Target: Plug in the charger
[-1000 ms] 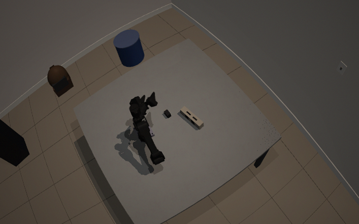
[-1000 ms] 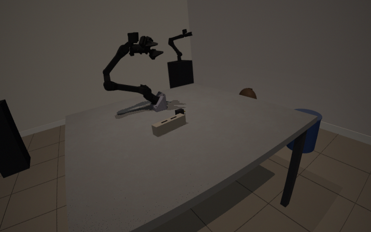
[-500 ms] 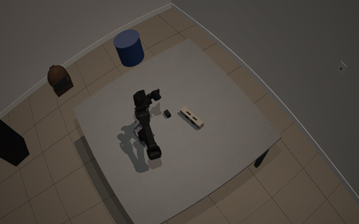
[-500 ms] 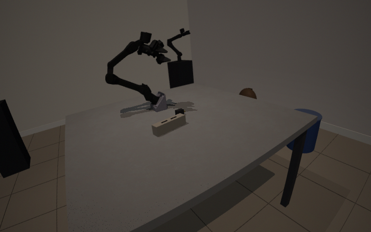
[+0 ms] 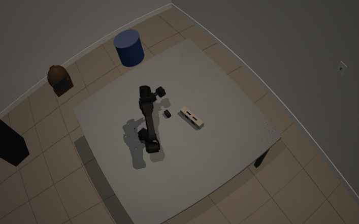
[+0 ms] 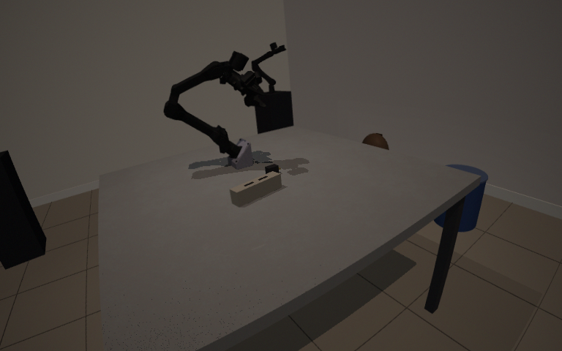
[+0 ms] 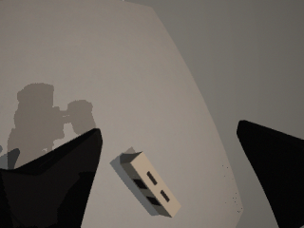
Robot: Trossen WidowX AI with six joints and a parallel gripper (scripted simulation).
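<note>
My gripper tip is 1 cm short of the black two-prong charger, 1 cm to the right of it and 29 cm above it.
</note>
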